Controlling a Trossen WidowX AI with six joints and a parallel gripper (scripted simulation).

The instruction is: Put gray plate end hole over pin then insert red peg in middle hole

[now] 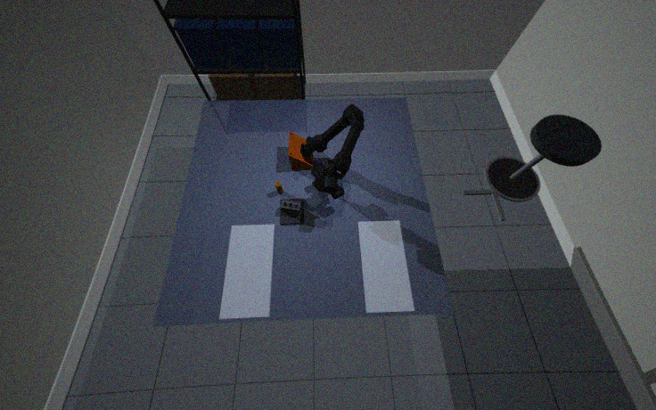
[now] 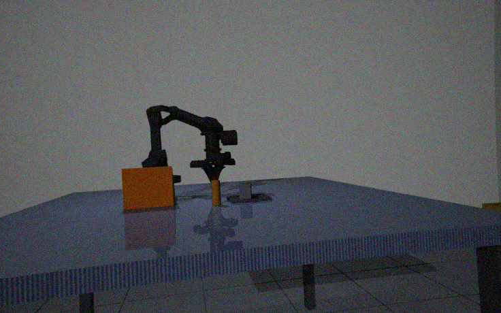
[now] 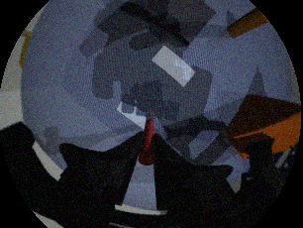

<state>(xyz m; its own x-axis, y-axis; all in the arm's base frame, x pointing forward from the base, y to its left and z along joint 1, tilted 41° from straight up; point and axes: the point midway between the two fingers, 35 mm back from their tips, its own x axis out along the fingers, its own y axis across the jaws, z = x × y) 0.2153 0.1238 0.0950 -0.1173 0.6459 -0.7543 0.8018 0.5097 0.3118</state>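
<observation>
The gray plate lies 180 mm to the right of my gripper tip and 120 mm ahead of it. Also, from my gripper tip: red peg right at my gripper tip; dark base 170 mm to the right, 130 mm ahead, 30 mm below; orange cylinder 260 mm to the right, 20 mm ahead.
</observation>
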